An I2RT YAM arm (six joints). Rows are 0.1 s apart.
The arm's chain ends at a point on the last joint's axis. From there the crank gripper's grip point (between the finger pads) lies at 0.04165 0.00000 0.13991 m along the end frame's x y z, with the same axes.
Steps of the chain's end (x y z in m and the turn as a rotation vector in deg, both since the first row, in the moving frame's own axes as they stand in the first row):
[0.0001 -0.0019 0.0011 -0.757 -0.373 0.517]
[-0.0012 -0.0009 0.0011 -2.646 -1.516 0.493]
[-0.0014 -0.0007 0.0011 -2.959 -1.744 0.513]
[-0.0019 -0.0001 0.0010 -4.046 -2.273 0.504]
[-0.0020 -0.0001 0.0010 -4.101 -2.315 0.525]
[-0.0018 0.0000 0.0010 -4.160 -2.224 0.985]
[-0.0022 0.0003 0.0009 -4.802 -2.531 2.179]
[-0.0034 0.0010 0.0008 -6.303 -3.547 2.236]
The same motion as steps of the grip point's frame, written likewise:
[-0.0008 0.0003 0.0014 -0.757 -0.373 0.517]
[-0.0049 0.0059 0.0020 -2.646 -1.516 0.493]
[-0.0057 0.0069 0.0021 -2.959 -1.744 0.513]
[-0.0075 0.0102 0.0022 -4.046 -2.273 0.504]
[-0.0077 0.0103 0.0022 -4.101 -2.315 0.525]
[-0.0073 0.0109 0.0021 -4.160 -2.224 0.985]
[-0.0087 0.0135 0.0020 -4.802 -2.531 2.179]
[-0.0124 0.0179 0.0022 -6.303 -3.547 2.236]

